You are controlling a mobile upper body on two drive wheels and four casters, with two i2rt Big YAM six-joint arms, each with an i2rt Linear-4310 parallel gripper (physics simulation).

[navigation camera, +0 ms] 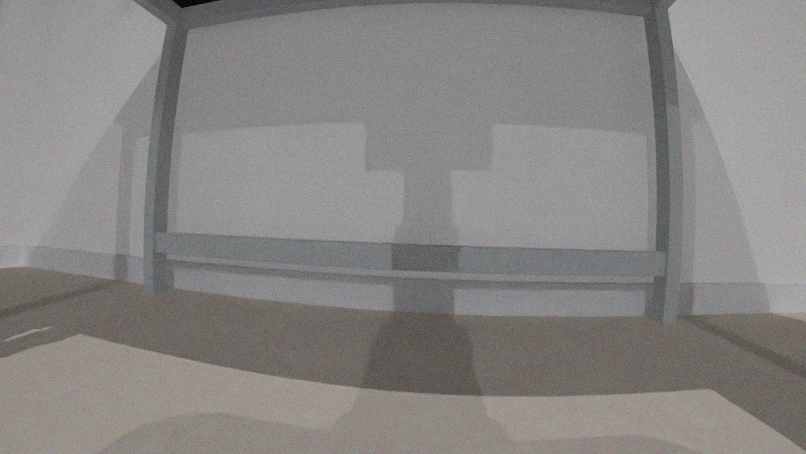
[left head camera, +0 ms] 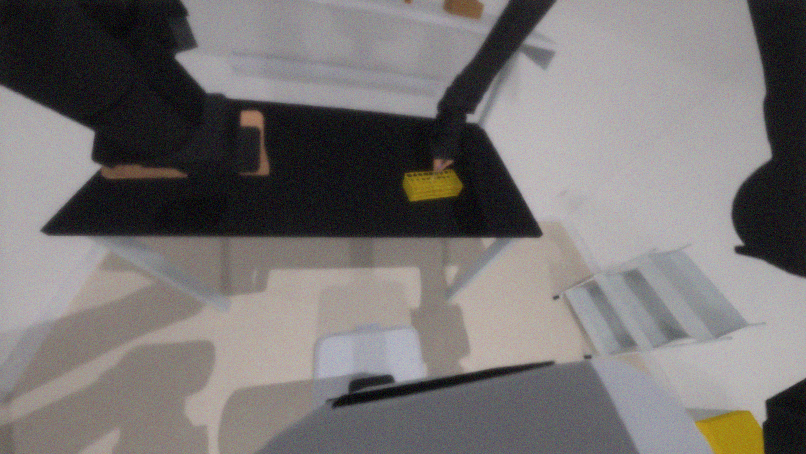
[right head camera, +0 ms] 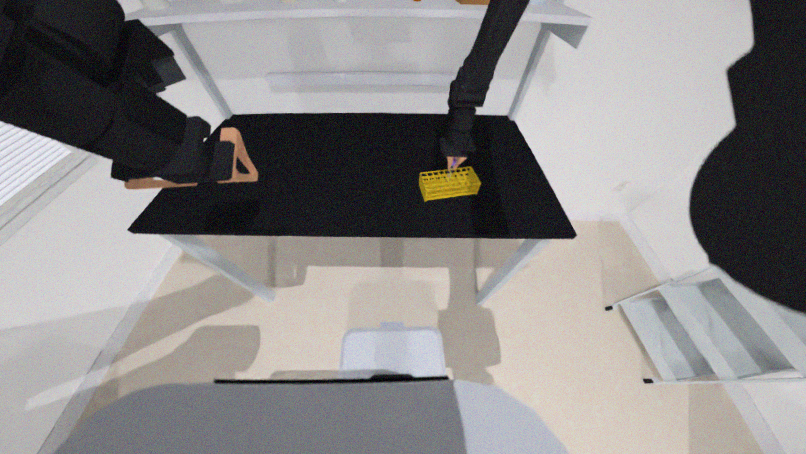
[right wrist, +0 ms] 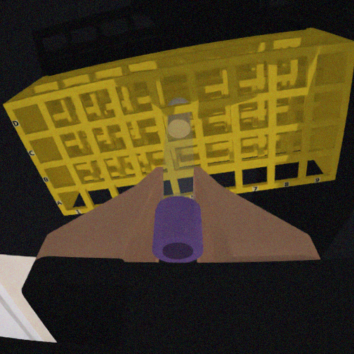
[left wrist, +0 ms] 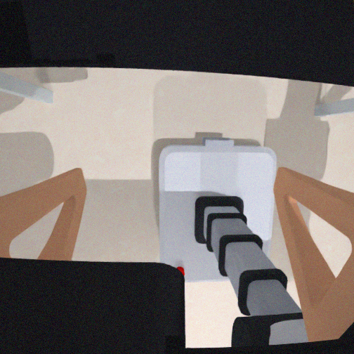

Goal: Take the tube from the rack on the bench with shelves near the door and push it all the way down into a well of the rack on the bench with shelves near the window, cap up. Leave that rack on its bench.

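Frame: origin at the left arm's base, x back, y right, z up, level; metres.
Seen in the pictures: left gripper, fingertip midpoint: (left head camera: 227, 170) (right head camera: 226, 179); right gripper, fingertip midpoint: (left head camera: 436, 171) (right head camera: 451, 169).
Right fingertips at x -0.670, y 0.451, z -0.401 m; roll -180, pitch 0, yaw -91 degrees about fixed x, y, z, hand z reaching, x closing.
Pixels of each thing's middle, then the offset from my right fingertips to it. "spot": a spot on its surface instead. Level surfaces: height alone.
- yellow rack, body centre: (right head camera: 448, 183) (left head camera: 432, 185) dx +0.002, dy +0.002, dz -0.066 m
- black bench top, its level: dz -0.094 m
- tube, surface spot: (right head camera: 454, 162) spot: dx +0.012, dy +0.002, dz +0.037 m
- yellow object, surface spot: (left head camera: 730, 433) spot: dx +1.088, dy +1.420, dz -0.559 m
The yellow rack (left head camera: 433, 190) (right head camera: 450, 187) (right wrist: 321, 90) stands on the black bench top (left head camera: 338, 180) (right head camera: 338, 180). My right gripper (left head camera: 438, 168) (right head camera: 452, 165) (right wrist: 178, 177) is shut on the tube (right head camera: 454, 162) (right wrist: 177, 225), just above the rack. The tube is clear, with its purple cap up and towards the camera in the right wrist view. Its lower end overlaps the rack's grid near the middle columns. How deep it sits and in which well I cannot tell. My left gripper (left wrist: 179, 178) is open and empty, at the left in both head views.
A white shelf (right head camera: 360, 11) with small items runs above the bench's back. Window blinds (right head camera: 31, 155) show at the left. A step ladder (left head camera: 654, 301) (right head camera: 705, 332) stands at the right. A pale bin (left head camera: 369, 355) (right head camera: 393, 352) (left wrist: 217, 170) stands before the bench. A yellow object (left head camera: 730, 433) shows at the lower right.
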